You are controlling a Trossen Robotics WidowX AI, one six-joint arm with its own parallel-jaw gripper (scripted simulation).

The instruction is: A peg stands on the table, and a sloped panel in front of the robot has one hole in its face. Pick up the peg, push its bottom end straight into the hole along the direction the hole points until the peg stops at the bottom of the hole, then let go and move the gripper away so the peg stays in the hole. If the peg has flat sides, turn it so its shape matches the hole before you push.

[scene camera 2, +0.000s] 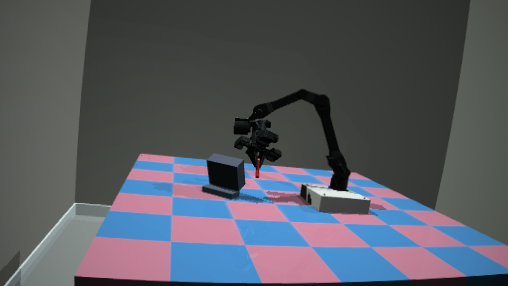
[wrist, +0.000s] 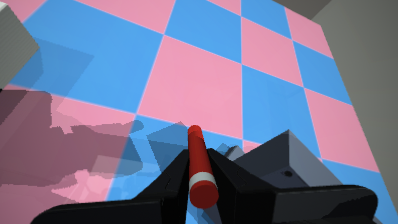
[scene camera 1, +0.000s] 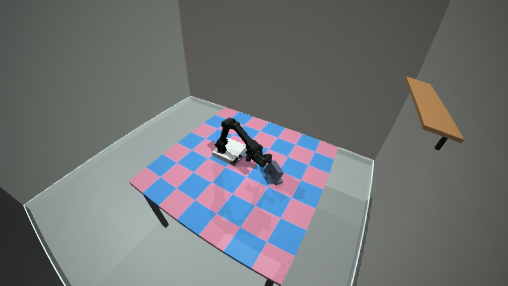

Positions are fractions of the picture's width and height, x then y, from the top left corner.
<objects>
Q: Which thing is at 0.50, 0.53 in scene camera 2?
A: My gripper.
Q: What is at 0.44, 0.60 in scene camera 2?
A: A sloped panel.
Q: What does my gripper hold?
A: A red peg.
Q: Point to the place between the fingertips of my gripper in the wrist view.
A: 0.50, 0.69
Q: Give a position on a red peg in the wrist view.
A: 0.51, 0.85
</objects>
